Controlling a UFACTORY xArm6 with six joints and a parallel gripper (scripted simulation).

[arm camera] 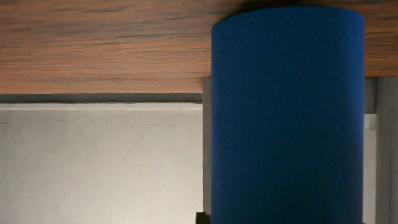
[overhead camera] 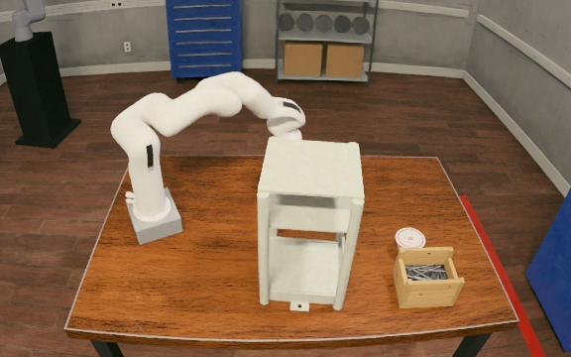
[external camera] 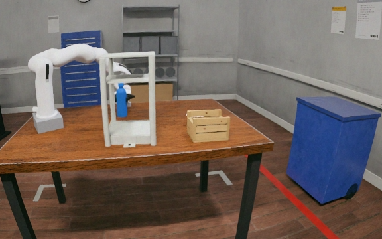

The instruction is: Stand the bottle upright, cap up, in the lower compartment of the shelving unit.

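Now: hand 10 cm short of the shelving unit, 31 cm to the left of it and 9 cm below it. The rest, counted from my hand: white round disc 41 cm ahead, 18 cm to the right, 7 cm below; then wooden crate 45 cm ahead, 33 cm to the right, 5 cm below; then blue bottle 3 cm above.
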